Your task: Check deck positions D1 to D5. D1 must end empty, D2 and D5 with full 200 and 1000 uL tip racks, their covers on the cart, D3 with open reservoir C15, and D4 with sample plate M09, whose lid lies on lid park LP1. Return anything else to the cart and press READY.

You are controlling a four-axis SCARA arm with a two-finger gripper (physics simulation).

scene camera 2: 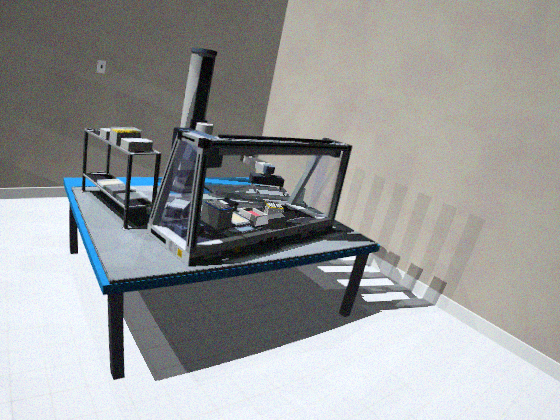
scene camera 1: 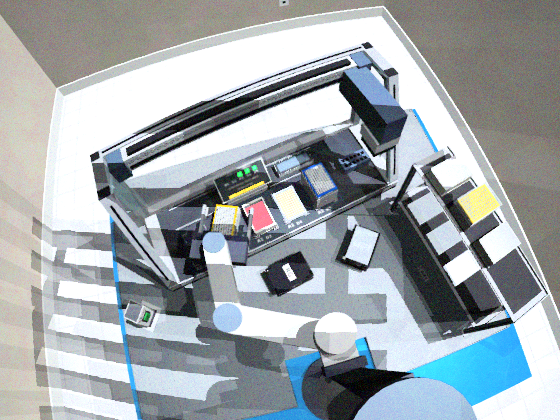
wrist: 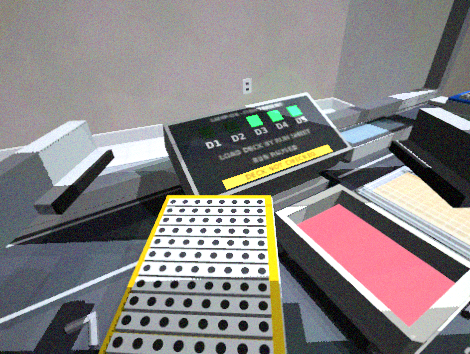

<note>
The gripper holds nothing. Also in view: a blue-rimmed tip box.
The gripper also shows in the wrist view.
</note>
